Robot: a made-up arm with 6 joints.
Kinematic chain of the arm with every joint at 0, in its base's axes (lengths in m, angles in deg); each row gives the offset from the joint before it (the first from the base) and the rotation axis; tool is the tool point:
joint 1: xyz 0 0 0.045 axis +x
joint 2: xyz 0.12 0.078 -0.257 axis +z
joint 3: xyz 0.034 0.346 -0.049 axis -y
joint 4: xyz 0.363 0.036 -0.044 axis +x
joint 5: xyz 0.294 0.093 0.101 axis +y
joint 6: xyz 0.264 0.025 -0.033 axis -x
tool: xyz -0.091 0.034 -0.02
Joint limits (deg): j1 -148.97..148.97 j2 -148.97..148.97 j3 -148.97..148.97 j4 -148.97..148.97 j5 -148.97..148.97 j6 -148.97..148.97
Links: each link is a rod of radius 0.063 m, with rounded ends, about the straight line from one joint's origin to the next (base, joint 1, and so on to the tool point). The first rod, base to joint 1, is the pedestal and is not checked.
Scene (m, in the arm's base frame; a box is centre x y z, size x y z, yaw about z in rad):
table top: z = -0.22
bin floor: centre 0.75 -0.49 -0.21 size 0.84 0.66 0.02 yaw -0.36
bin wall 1: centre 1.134 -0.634 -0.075 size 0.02 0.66 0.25 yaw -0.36
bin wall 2: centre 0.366 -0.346 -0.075 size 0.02 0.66 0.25 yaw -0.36
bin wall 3: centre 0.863 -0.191 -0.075 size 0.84 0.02 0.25 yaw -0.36
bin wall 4: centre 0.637 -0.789 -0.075 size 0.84 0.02 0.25 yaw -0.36
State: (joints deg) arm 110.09 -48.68 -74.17 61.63 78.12 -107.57
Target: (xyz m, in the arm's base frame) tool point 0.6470 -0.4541 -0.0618
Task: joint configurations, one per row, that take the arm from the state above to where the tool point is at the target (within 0.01 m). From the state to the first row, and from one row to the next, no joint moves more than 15 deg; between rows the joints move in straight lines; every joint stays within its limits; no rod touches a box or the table.
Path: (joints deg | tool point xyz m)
1: 114.92 -43.28 -60.31 65.20 75.17 -104.39 | 0.7677 0.7508 0.5571
2: 119.76 -37.89 -46.45 68.78 72.23 -101.21 | 0.8662 0.6244 0.5347
3: 124.59 -32.49 -32.58 72.35 69.28 -98.03 | 0.9482 0.4595 0.5059
4: 129.42 -27.10 -18.72 75.93 66.34 -94.85 | 0.9996 0.2648 0.4638
5: 134.26 -21.70 -4.86 79.50 63.39 -91.67 | 1.0090 0.0536 0.4020
6: 139.09 -16.31 9.00 83.08 60.45 -88.48 | 0.9692 -0.1562 0.3166
7: 143.92 -10.91 22.86 86.65 57.50 -85.30 | 0.8780 -0.3455 0.2082
8: 148.76 -5.52 36.72 90.22 54.56 -82.12 | 0.7387 -0.4952 0.0824
9: 148.86 -14.78 45.72 89.22 63.43 -91.76 | 0.6972 -0.4706 -0.0038
10: 148.97 -24.04 54.72 88.21 72.30 -101.39 | 0.6470 -0.4542 -0.0618

